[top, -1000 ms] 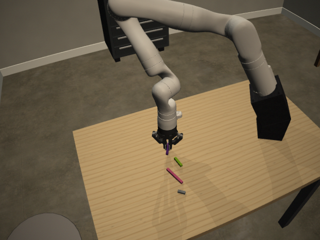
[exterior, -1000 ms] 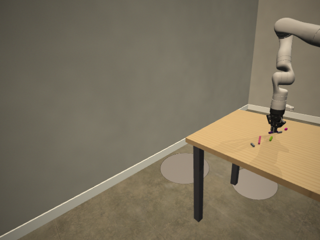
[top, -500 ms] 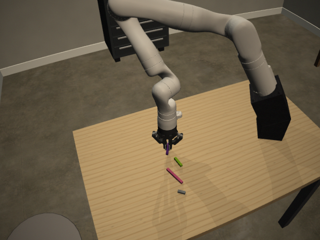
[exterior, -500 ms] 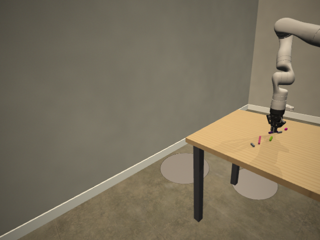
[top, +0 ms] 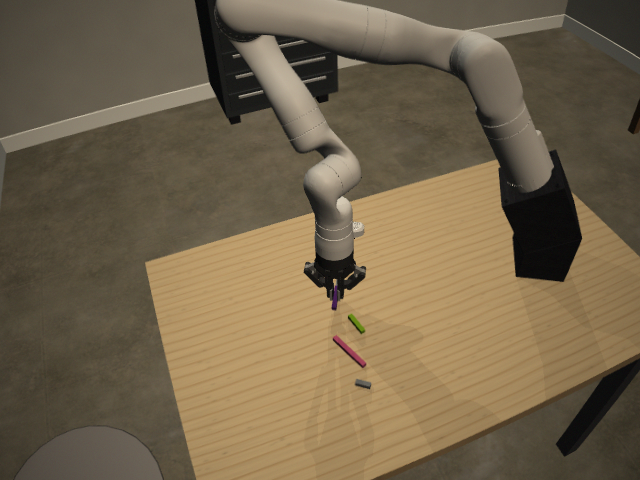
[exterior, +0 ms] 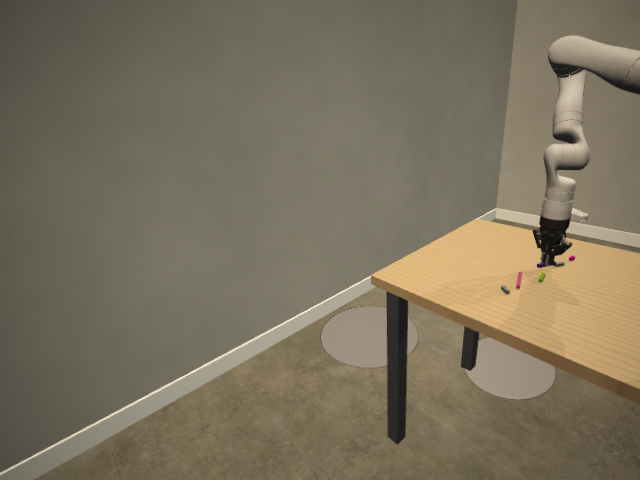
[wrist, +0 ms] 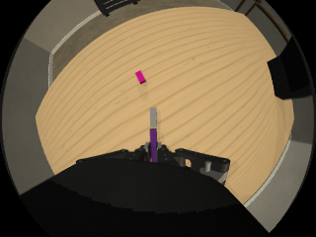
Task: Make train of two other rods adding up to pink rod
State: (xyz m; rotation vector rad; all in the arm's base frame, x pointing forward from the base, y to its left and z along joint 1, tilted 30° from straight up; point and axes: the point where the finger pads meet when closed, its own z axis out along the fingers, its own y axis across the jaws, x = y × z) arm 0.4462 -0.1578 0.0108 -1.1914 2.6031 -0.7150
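Right now the lime rod is 10 mm ahead of my hand, 80 mm to the left of it and 30 mm below it. From my hand the other things lie so: magenta rod 70 mm behind, 90 mm to the right, 30 mm below; then purple rod 20 mm below; then pink rod 60 mm ahead, 120 mm to the left, 30 mm below.
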